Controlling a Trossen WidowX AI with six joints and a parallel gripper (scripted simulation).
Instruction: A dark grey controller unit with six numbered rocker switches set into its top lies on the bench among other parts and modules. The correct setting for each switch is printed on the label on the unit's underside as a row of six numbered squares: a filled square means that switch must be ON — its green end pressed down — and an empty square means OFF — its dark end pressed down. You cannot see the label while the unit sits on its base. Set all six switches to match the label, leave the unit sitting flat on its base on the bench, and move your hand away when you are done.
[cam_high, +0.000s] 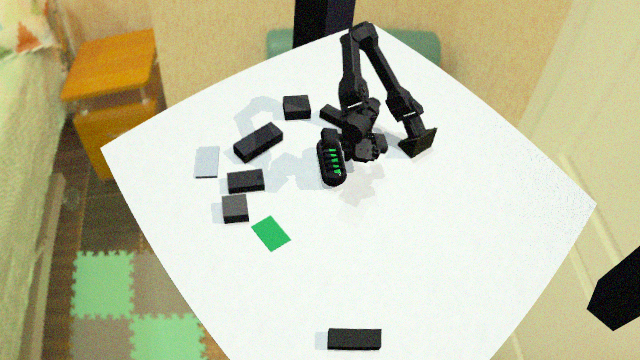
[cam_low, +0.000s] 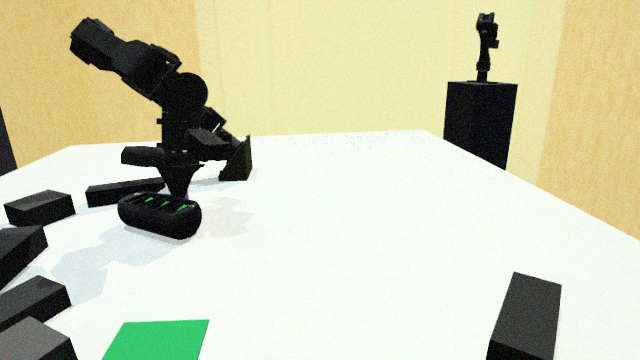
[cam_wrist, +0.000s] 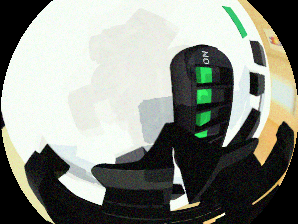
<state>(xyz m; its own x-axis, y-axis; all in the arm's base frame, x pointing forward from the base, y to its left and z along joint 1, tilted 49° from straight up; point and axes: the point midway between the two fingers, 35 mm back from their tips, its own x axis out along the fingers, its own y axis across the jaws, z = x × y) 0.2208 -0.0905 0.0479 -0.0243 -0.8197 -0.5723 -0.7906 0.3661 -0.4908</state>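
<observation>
Now: the small grey cube 8 cm behind my gripper tip, 3 cm to the right of it and 1 cm below it. Round my gripper tip: green card 31 cm ahead, 2 cm to the left, 3 cm below; light grey plate 29 cm ahead, 29 cm to the right, 2 cm below.
</observation>
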